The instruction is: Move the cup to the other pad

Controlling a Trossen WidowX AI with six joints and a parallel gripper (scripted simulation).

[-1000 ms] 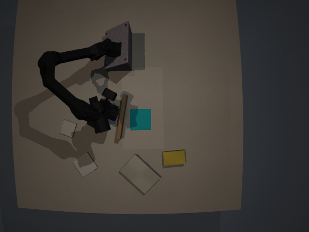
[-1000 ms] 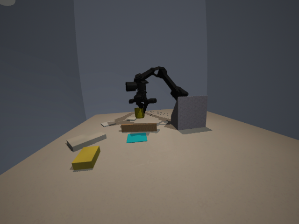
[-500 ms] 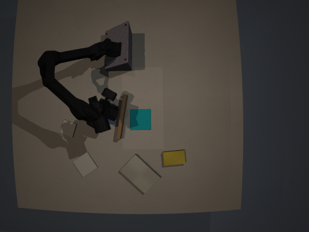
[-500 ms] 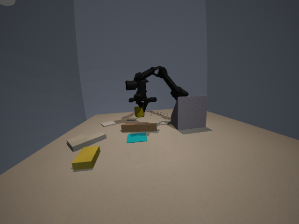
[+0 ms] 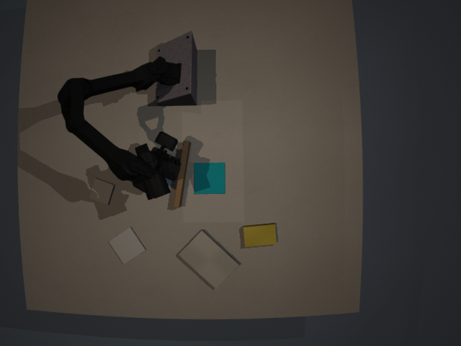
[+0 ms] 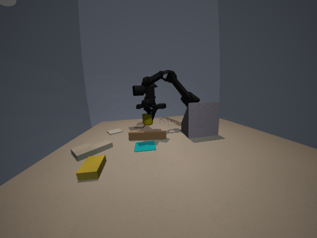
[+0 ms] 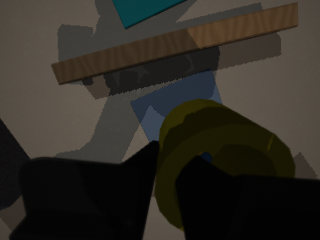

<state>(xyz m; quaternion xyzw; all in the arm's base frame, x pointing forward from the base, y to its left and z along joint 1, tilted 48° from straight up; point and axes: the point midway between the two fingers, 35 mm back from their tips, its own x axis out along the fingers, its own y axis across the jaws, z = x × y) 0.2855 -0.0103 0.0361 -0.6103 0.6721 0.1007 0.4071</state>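
The teal pad is 160 mm to the left of my gripper tip, 120 mm below it and 40 mm ahead of it. From my gripper tip the other things lie so: blue pad (120 mm below, 30 mm to the right, 20 mm ahead); yellow cup (20 mm ahead, 10 mm to the right); wooden bar (90 mm below, 60 mm to the left, 30 mm ahead).
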